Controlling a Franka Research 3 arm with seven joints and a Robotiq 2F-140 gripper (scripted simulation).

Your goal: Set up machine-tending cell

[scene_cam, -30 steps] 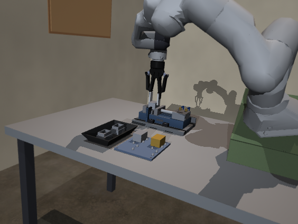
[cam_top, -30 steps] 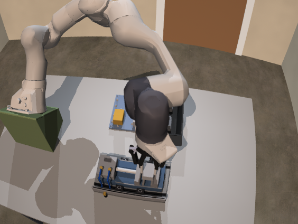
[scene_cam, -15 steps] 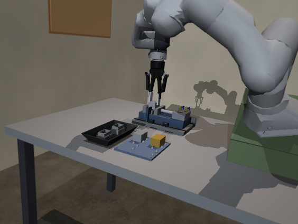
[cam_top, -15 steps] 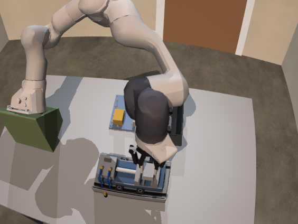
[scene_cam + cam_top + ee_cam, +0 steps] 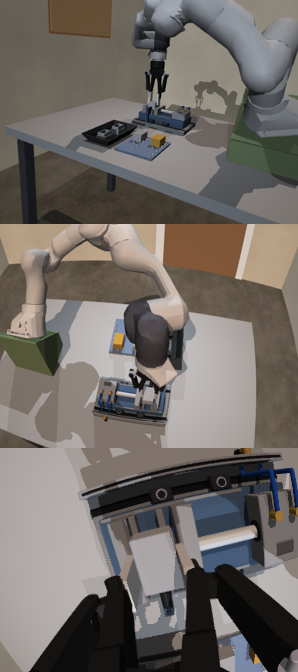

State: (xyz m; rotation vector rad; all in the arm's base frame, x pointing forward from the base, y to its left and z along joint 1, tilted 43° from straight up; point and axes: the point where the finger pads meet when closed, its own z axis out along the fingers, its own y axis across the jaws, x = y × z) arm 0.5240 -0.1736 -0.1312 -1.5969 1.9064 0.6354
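Right now my hand is 70 mm past the blue vise, 10 mm to the right of it and 100 mm above it. Round my hand: brass blank 130 mm behind, 300 mm to the left, 110 mm below; aluminium blank 40 mm behind, 290 mm to the left, 110 mm below.
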